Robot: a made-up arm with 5 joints. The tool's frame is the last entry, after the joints. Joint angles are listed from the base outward. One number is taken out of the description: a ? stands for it. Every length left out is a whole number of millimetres.
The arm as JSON. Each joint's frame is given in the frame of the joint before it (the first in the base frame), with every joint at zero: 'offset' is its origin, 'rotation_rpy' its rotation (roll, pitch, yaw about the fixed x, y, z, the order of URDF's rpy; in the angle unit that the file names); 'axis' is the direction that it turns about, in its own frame. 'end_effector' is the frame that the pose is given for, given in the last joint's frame.
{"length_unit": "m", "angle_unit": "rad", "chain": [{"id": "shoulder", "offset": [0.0, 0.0, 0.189], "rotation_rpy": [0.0, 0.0, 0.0], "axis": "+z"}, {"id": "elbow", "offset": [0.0, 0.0, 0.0], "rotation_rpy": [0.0, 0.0, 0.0], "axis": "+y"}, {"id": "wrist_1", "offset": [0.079, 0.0, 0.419], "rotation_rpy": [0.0, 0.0, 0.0], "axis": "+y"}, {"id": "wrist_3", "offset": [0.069, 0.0, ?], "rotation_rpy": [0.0, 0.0, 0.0], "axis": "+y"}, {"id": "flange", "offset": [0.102, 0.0, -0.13], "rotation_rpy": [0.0, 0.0, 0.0], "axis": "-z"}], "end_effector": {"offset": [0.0, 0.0, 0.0], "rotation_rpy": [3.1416, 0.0, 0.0]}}
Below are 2 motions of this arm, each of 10 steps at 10 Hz.
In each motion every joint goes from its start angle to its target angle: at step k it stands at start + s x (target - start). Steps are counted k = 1, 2, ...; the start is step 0. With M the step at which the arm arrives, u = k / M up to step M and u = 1 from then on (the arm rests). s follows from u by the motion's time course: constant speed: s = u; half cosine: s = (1 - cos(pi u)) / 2; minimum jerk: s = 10 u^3 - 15 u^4 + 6 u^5.
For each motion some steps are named. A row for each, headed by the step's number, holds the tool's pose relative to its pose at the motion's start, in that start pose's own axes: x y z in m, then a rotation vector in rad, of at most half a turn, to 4 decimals.
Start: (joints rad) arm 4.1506 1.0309 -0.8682 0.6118 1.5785
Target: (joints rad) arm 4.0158 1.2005 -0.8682 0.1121 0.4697
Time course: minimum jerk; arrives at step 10
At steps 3, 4, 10:
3: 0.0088 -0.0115 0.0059 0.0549 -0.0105 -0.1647
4: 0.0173 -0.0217 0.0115 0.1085 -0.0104 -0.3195
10: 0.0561 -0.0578 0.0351 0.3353 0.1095 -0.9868

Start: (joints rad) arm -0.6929 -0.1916 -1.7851 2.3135 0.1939
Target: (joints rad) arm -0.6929 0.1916 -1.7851 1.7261 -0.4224
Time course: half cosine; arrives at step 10
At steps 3, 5, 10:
3: 0.0562 -0.0110 0.0005 0.0055 0.0418 -0.1270
5: 0.1351 -0.0265 0.0078 0.0041 0.1024 -0.3079
10: 0.2632 -0.0517 0.0378 -0.0237 0.2061 -0.6141

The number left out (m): -0.306
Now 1 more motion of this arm.
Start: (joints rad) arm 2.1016 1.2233 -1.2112 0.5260 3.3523
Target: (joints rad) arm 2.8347 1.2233 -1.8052 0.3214 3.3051
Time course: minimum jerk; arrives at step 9
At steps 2, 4, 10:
2: -0.0106 0.0327 -0.0160 0.0140 -0.0653 -0.0526
4: -0.0217 0.1885 -0.0809 0.0432 -0.3300 -0.2898
10: 0.1259 0.5060 -0.1686 -0.0396 -0.7702 -0.7898

